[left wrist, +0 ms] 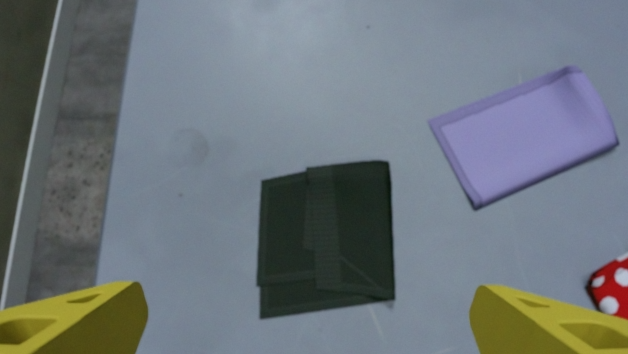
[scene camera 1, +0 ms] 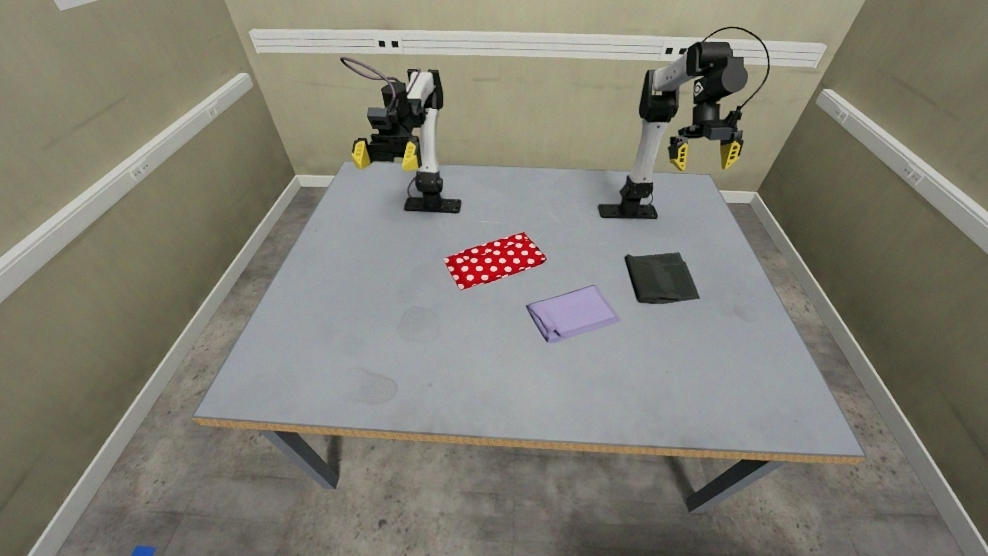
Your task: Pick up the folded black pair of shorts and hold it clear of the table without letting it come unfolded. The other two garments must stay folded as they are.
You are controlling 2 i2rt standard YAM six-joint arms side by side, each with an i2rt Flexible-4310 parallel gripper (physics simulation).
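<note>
The folded black pair of shorts (scene camera 1: pixel 661 278) (left wrist: pixel 350 225) lies flat on the table at the right in scene camera 1 and in the middle of the left wrist view. A folded lilac garment (scene camera 1: pixel 574 313) (left wrist: pixel 530 140) lies flat beside it. A folded red garment with white dots (scene camera 1: pixel 494 260) (left wrist: pixel 614 284) lies farther left in scene camera 1; part of it shows in the left wrist view. My left gripper (scene camera 1: pixel 703 160) (left wrist: pixel 310 299) is open, high above the table and behind the shorts. My right gripper (scene camera 1: pixel 384 157) is open and raised at the back left, away from the garments.
The grey table (scene camera 1: pixel 483 394) (left wrist: pixel 240 65) has a light wooden front edge. The black arm bases (scene camera 1: pixel 432 205) (scene camera 1: pixel 628 210) stand near its back edge. Walls with white rails (scene camera 1: pixel 525 44) enclose the back and both sides.
</note>
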